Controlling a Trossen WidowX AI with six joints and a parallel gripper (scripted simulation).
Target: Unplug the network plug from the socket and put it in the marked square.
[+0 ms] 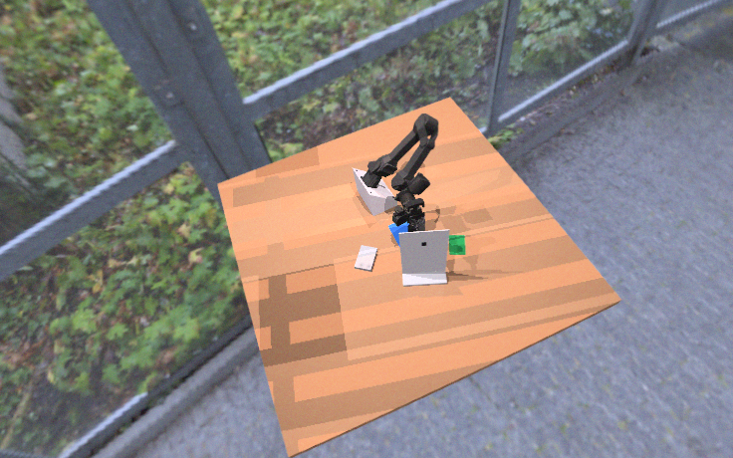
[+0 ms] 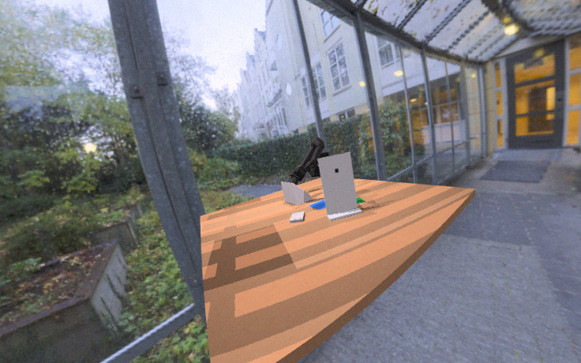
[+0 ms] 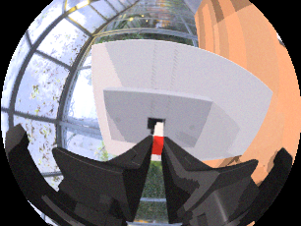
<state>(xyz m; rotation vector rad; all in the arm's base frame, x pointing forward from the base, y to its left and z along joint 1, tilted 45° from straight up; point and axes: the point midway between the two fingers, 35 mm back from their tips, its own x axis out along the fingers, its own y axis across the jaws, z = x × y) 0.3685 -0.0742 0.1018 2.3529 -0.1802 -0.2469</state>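
The blue marked square lies 180 mm behind my gripper tip, 30 mm to the left of it and 230 mm below it. From my gripper tip the other things lie so: green square (10 mm behind, 170 mm to the left, 230 mm below); then grey panel (40 mm ahead, 20 mm to the right, 90 mm below); then network plug (right at my gripper tip).
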